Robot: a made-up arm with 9 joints. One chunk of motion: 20 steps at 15 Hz.
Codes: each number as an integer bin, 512 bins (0 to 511) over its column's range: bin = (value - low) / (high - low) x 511, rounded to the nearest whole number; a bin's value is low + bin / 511 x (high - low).
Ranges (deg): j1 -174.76..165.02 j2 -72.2..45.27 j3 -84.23..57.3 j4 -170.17..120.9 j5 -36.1..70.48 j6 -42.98..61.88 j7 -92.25..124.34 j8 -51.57..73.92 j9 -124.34..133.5
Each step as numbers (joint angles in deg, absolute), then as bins.
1 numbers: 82.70 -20.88 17.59 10.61 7.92 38.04 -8.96 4.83 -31.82
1 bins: 387 223 368 317 211 395 197 230 183
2 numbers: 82.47 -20.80 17.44 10.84 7.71 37.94 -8.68 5.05 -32.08
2 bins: 387 224 367 318 210 394 197 231 183
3 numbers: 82.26 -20.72 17.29 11.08 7.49 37.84 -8.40 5.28 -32.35
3 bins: 387 224 367 318 209 394 198 231 182
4 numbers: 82.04 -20.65 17.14 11.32 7.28 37.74 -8.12 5.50 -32.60
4 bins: 386 224 366 319 208 393 198 232 182
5 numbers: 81.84 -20.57 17.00 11.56 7.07 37.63 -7.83 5.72 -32.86
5 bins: 386 225 365 319 207 393 199 233 181
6 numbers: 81.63 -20.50 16.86 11.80 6.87 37.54 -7.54 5.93 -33.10
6 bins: 386 225 365 319 206 392 200 234 181
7 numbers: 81.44 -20.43 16.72 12.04 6.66 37.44 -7.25 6.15 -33.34
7 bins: 385 225 364 320 205 392 201 235 180
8 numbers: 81.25 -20.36 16.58 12.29 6.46 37.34 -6.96 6.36 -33.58
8 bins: 385 226 364 320 204 391 201 236 180
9 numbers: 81.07 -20.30 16.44 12.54 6.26 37.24 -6.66 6.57 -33.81
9 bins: 385 226 363 321 203 391 202 237 179
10 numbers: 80.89 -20.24 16.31 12.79 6.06 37.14 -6.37 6.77 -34.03
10 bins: 384 226 363 321 202 390 203 238 179
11 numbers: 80.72 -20.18 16.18 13.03 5.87 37.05 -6.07 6.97 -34.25
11 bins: 384 226 363 322 201 390 203 238 179
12 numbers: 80.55 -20.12 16.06 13.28 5.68 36.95 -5.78 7.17 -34.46
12 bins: 384 227 362 322 200 390 204 239 178
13 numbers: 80.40 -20.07 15.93 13.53 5.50 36.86 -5.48 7.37 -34.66
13 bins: 384 227 362 323 199 389 205 240 178
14 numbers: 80.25 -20.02 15.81 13.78 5.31 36.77 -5.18 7.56 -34.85
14 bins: 384 227 361 323 199 389 205 241 177
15 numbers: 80.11 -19.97 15.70 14.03 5.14 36.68 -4.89 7.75 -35.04
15 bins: 383 227 361 323 198 388 206 242 177
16 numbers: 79.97 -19.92 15.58 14.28 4.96 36.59 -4.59 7.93 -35.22
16 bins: 383 227 360 324 197 388 207 242 177
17 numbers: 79.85 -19.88 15.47 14.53 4.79 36.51 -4.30 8.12 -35.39
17 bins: 383 228 360 324 196 387 208 243 176
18 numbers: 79.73 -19.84 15.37 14.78 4.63 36.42 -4.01 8.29 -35.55
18 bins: 383 228 360 325 195 387 208 244 176
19 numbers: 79.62 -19.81 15.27 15.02 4.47 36.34 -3.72 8.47 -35.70
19 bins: 383 228 359 325 195 387 209 244 176
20 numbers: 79.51 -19.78 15.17 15.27 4.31 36.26 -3.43 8.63 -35.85
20 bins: 382 228 359 326 194 386 210 245 175
